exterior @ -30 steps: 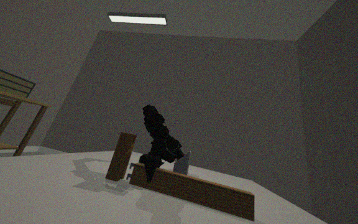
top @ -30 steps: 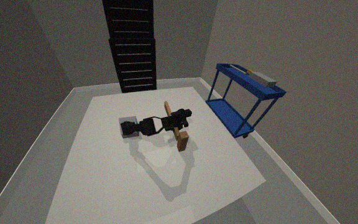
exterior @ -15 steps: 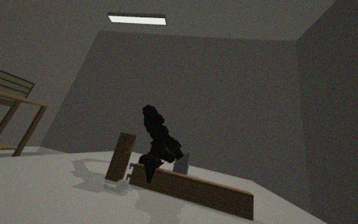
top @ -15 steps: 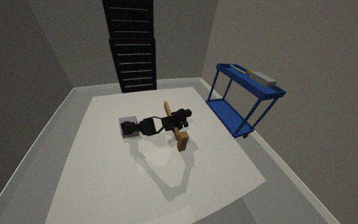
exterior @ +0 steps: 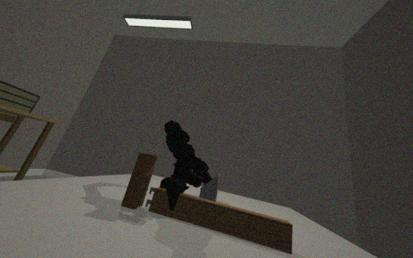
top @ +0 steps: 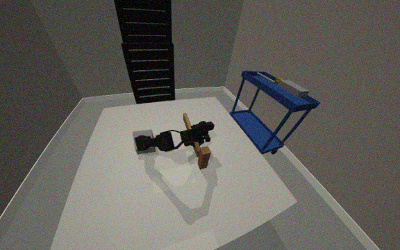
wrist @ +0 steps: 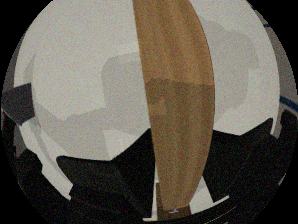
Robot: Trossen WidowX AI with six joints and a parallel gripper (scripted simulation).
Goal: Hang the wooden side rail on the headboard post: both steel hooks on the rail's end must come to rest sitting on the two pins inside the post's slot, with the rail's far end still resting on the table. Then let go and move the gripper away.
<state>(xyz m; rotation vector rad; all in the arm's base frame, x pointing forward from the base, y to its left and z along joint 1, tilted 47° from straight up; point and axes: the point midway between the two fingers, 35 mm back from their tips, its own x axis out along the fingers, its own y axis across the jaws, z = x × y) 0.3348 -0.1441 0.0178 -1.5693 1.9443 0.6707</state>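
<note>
My gripper tip is now 1 cm past the headboard post, 14 cm to the left of it and 6 cm below it.
</note>
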